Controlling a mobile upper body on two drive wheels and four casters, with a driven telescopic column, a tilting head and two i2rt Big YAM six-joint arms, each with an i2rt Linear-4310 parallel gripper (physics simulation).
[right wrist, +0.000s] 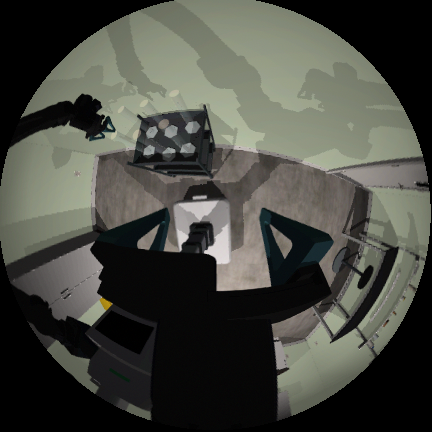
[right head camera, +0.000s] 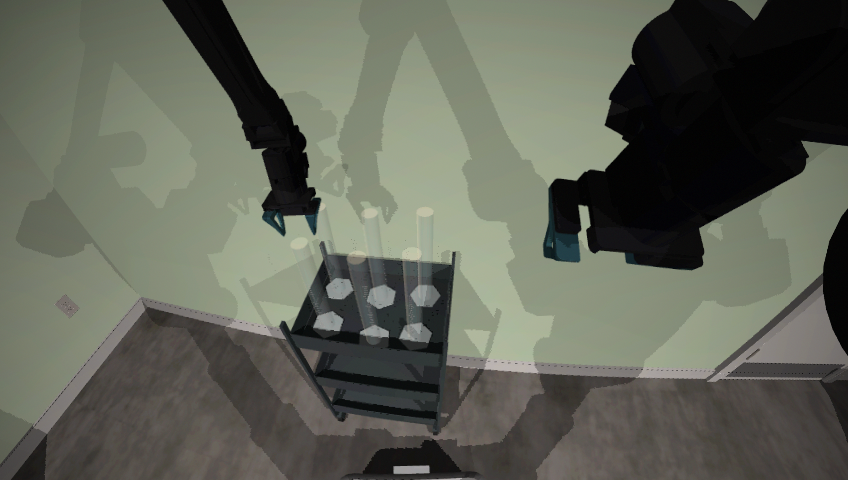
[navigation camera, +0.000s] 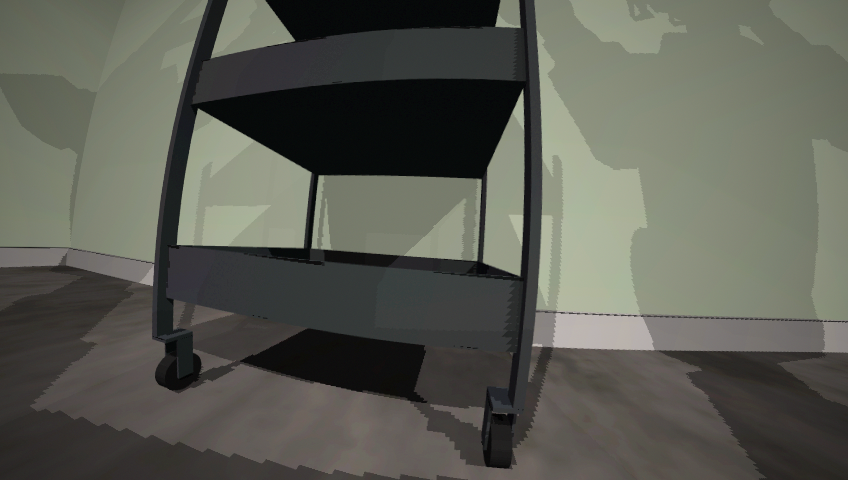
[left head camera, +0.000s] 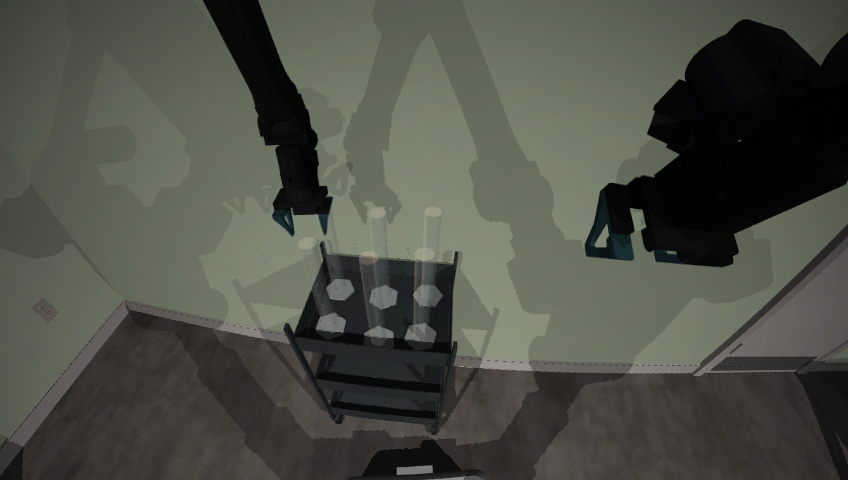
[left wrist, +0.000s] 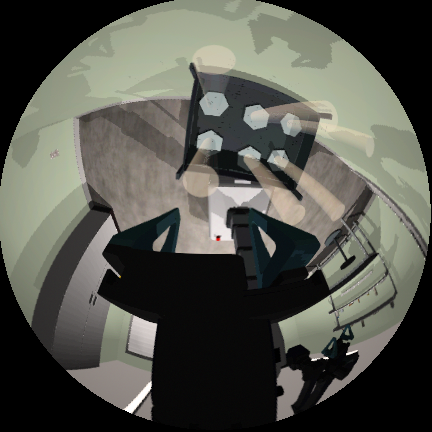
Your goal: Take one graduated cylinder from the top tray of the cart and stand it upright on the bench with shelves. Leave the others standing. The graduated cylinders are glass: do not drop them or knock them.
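Frame: origin at the left arm's base, x ahead, y left, z up, level; metres.
Where they show: left gripper, fingertip midpoint: [right wrist: 109,133] [right head camera: 299,234] [left head camera: 309,234] [left wrist: 213,212]; right gripper, fingertip midpoint: [right wrist: 214,212] [right head camera: 587,254] [left head camera: 622,253] [left wrist: 341,330]; right arm's base, link origin: [left wrist: 299,359].
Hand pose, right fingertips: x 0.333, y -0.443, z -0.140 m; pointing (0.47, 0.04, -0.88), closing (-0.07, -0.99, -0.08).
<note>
Things, the pixels of their centre, and the offset from my right fingertips.
- near-left cylinder, body centre: [left wrist: 206,152] [left head camera: 320,290] [right head camera: 315,289] [right wrist: 133,143] dx +0.338, dy +0.456, dz -0.439 m
- far-left cylinder, body centre: [left wrist: 213,92] [left head camera: 332,253] [right head camera: 329,252] [right wrist: 138,121] dx +0.483, dy +0.442, dz -0.439 m
Several clear graduated cylinders with pale hexagonal bases stand upright in the top tray of the dark cart [left head camera: 404,355] [right head camera: 395,352] [navigation camera: 345,303]. The near-left cylinder [left head camera: 315,267] [right head camera: 307,267] and the far-left cylinder [right head camera: 327,237] are closest to my left gripper [left head camera: 309,234] [right head camera: 299,233] [left wrist: 214,210] [right wrist: 103,135]. It is partly open and empty, near their tops; exact distance is unclear. In the left head camera it partly hides the far-left cylinder's top. My right gripper [left head camera: 639,259] [right head camera: 596,260] [right wrist: 214,212] is open and empty, right of the cart. The bench with shelves [left wrist: 355,274] [right wrist: 372,296] shows at the right of the wrist views.
A stool [left wrist: 333,237] [right wrist: 341,260] stands beside the bench. A wall is close behind the cart, with a side wall at the left. A door [left head camera: 767,321] is at the right. A tall cabinet [left wrist: 75,300] shows in the left wrist view. My white base [right wrist: 220,245] is in front of the cart.
</note>
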